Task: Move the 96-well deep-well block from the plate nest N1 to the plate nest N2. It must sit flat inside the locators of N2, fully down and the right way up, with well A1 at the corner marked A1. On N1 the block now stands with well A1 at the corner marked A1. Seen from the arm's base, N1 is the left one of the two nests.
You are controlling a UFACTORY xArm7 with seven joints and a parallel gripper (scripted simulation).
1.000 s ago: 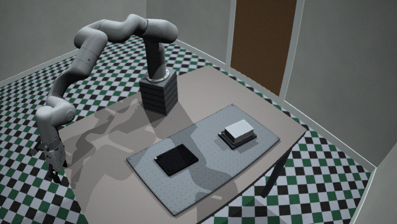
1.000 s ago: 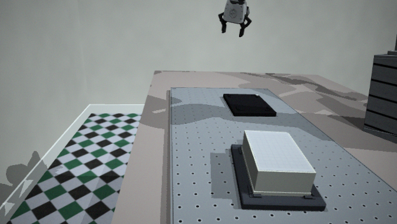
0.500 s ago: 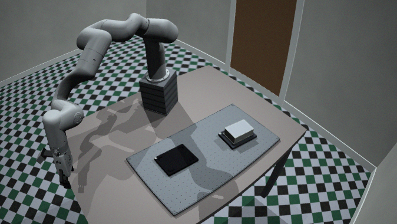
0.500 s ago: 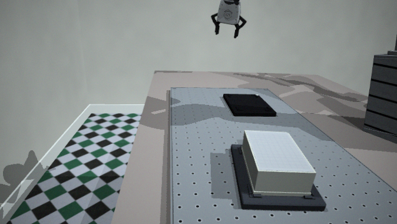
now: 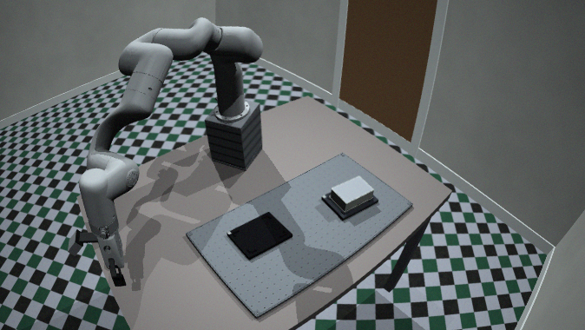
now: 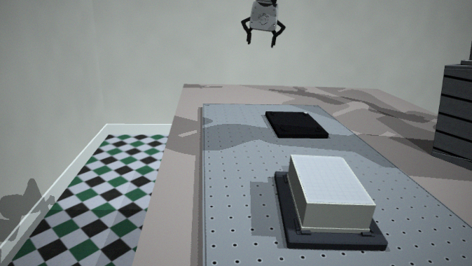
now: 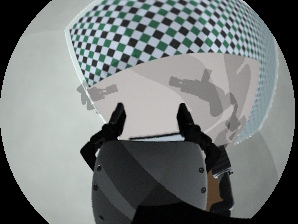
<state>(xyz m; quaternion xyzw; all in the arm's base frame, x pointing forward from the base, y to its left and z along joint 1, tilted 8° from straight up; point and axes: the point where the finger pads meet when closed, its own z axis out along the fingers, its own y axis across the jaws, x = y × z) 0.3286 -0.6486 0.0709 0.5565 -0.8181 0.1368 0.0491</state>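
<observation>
My hand is 79 cm to the right of the 96-well deep-well block, 14 cm above it and 12 cm short of it. From my hand the other things lie so: plate nest N2: 46 cm to the left, 16 cm below, 3 cm ahead; white A1 mark: 73 cm to the left, 16 cm below, 6 cm ahead; plate nest N1: 79 cm to the left, 16 cm below, 12 cm ahead.
</observation>
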